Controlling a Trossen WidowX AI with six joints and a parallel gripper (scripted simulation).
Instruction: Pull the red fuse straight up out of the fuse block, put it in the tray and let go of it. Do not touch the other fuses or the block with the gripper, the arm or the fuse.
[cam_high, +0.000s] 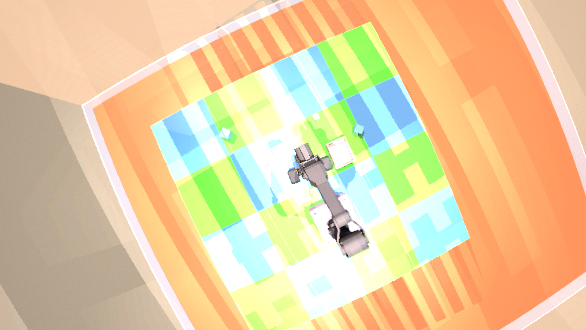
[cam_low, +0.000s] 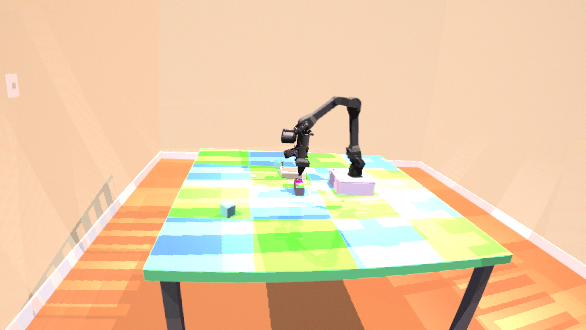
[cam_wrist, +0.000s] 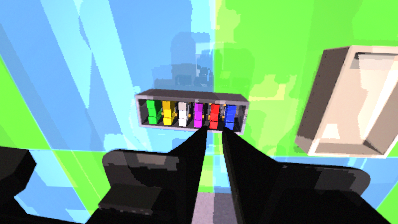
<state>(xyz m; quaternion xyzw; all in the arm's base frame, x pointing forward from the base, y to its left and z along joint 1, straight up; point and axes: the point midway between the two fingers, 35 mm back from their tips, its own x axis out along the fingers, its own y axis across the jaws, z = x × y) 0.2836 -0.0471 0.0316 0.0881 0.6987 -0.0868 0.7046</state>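
My gripper tip is 4 cm above the red fuse. Round my gripper tip: tray: 3 cm behind, 18 cm to the right, 7 cm below.
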